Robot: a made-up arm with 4 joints. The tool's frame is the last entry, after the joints.
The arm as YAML. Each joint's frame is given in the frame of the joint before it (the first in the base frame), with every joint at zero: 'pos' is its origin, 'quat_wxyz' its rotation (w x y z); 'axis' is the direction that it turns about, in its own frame. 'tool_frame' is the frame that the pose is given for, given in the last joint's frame.
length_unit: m
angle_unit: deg
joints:
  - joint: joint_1
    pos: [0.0, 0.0, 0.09]
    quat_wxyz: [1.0, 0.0, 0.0, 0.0]
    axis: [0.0, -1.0, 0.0]
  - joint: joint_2
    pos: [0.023, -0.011, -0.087]
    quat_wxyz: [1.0, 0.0, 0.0, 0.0]
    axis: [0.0, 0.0, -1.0]
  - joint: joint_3
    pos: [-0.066, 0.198, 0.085]
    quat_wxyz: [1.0, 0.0, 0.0, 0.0]
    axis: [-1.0, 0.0, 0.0]
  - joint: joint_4
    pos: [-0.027, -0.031, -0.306]
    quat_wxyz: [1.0, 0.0, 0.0, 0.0]
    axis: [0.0, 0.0, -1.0]
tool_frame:
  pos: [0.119, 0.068, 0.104]
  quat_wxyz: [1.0, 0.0, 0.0, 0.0]
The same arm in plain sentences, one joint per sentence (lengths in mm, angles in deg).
The arm has four revolute joints in a row. What follows holds with every joint at zero, and every direction is one of the base frame's.
Joint 1 lies 90.0 mm along +z from the base frame's origin and turns about -y.
Joint 2 lies 23.0 mm along +x and 11.0 mm along -y and 87.0 mm along -z from joint 1 and turns about -z.
Joint 3 lies 66.0 mm along -x and 198.0 mm along +y and 85.0 mm along +z from joint 2 and turns about -x.
Joint 4 lies 27.0 mm along -x and 31.0 mm along -y and 306.0 mm along -z from joint 3 and turns about -z.
The tool frame, which is the frame that the pose is given for, lies 119.0 mm along +x and 68.0 mm along +y and 104.0 mm along +z from joint 4; its axes are parallel to the base frame's.

